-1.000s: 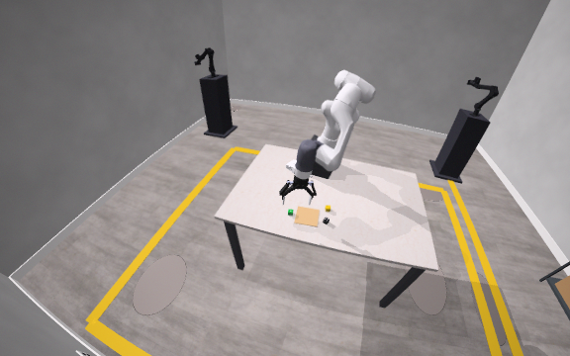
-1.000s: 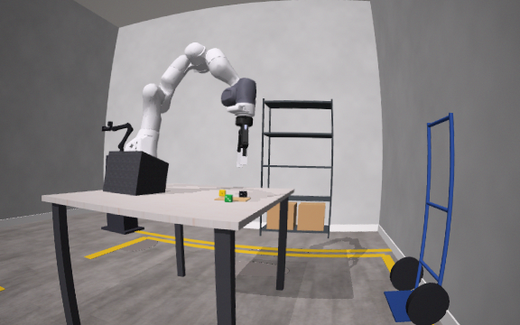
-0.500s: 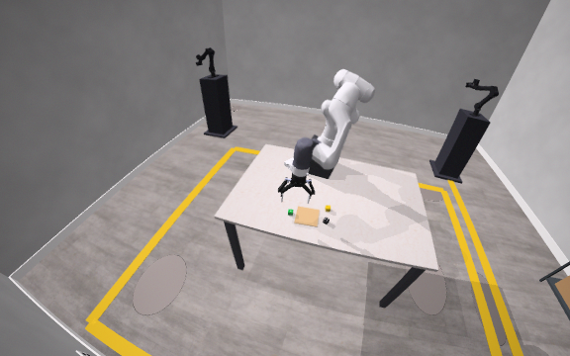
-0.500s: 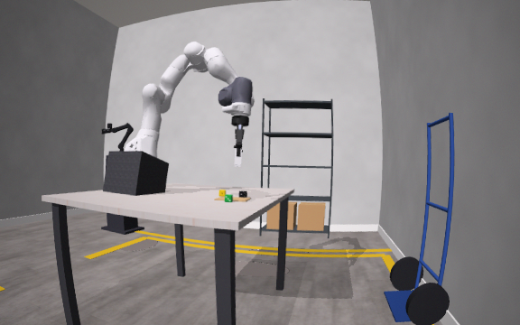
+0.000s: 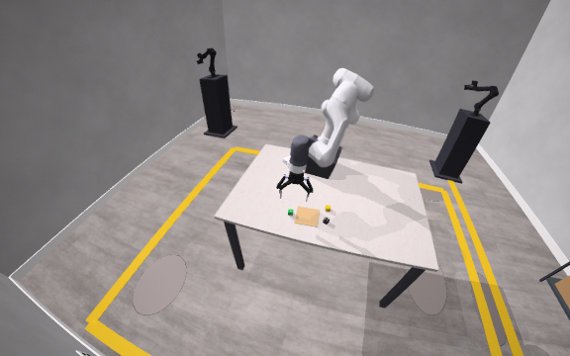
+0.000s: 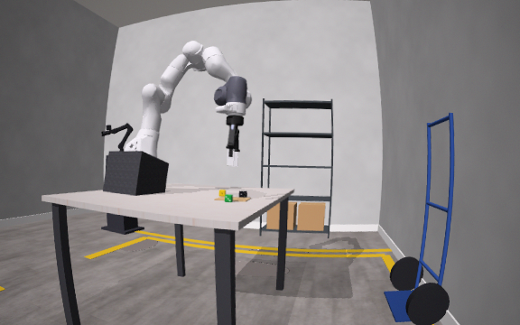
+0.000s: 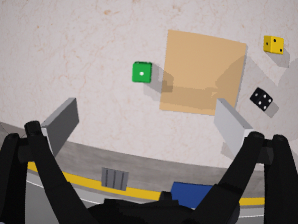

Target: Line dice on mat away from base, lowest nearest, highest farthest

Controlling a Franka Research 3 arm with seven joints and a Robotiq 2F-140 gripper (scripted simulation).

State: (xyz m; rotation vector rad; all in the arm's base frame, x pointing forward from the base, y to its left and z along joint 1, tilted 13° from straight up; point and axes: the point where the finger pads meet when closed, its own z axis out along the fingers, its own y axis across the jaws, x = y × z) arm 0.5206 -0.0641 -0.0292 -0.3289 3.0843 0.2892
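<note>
My hand is 200 mm to the right of the yellow die, 150 mm above it and 120 mm past it. Round my hand: black die 210 mm to the left, 150 mm below, 20 mm behind; green die 150 mm below, 20 mm to the right, 10 mm behind; tan mat 160 mm below, 90 mm to the left, 30 mm behind.
</note>
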